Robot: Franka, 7 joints.
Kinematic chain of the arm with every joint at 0, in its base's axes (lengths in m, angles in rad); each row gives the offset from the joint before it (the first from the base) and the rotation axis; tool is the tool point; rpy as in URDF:
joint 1: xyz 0 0 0.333 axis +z
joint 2: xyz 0 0 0 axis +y
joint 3: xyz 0 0 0.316 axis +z
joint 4: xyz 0.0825 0 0 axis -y
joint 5: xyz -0.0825 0 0.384 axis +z
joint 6: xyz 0 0 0 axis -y
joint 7: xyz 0.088 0 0 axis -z
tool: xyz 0 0 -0.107 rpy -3.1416 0 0
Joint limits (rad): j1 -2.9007..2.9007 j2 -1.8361..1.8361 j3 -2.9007..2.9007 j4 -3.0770..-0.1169 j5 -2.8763..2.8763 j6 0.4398..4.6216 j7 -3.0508..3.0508
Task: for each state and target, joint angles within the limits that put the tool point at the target. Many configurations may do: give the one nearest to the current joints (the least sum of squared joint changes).
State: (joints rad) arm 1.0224 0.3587 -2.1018 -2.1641 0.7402 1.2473 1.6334
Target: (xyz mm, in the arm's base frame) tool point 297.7 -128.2 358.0
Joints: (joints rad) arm 1.3119 0.4389 -2.0043 -2.4395 0.6687 0.9163 1.6334
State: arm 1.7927 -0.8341 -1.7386 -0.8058 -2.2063 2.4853 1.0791
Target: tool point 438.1 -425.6 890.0
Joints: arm 1.5724 -0.6520 -1.6257 -0.8679 -2.2185 2.6640 1.0791
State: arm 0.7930 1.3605 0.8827 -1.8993 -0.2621 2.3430 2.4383
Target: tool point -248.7 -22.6 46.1
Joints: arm 1.0878 1.6250 0.6523 -2.6515 -0.2701 2.1327 2.4383
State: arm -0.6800 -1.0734 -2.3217 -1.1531 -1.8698 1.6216 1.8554
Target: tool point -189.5 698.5 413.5
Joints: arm -1.3763 -0.7400 -2.7677 -1.2652 -1.7429 1.2477 1.8554
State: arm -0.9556 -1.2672 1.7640 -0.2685 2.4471 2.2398 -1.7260
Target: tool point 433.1 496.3 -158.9
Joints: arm -1.7304 -1.8361 2.2943 -1.0326 2.4121 2.2889 -1.7260
